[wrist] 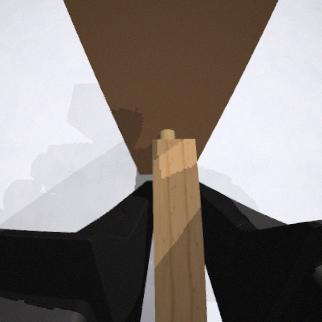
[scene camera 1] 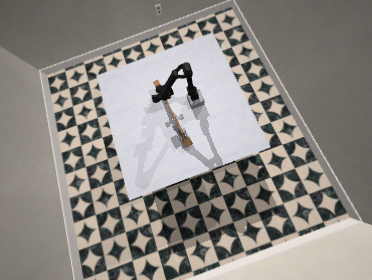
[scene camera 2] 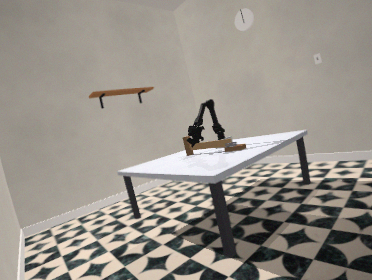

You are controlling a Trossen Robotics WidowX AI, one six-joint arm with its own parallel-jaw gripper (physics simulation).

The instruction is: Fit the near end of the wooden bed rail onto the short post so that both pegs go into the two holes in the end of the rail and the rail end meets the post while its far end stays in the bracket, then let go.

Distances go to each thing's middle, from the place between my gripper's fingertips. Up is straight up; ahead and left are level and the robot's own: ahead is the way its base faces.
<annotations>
My gripper is now 50 mm to the left of the post (wrist: 156, 72), 20 mm below it and 10 mm short of it. Round my hand: wooden bed rail (wrist: 179, 275) (200 mm to the left, 30 mm behind).
</annotations>
